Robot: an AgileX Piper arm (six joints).
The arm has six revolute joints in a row. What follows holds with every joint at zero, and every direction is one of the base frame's. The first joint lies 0.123 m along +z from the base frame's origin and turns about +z. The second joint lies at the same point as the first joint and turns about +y. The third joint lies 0.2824 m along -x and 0.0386 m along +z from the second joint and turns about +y. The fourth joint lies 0.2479 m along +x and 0.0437 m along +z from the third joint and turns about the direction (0.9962, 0, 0.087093). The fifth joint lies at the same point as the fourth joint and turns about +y. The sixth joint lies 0.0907 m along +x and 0.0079 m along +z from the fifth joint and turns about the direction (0.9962, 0, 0.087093). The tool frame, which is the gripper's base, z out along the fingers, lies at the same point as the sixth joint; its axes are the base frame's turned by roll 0, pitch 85 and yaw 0 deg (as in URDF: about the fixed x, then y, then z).
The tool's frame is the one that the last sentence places.
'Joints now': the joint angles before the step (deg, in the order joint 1, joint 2, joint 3, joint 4, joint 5, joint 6). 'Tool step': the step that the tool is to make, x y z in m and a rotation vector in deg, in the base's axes. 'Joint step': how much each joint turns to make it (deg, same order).
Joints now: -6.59, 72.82, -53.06, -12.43, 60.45, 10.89
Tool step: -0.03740, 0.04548, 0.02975, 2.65, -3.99, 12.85
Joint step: 11.23, -10.65, 1.03, 3.95, 5.21, -3.44
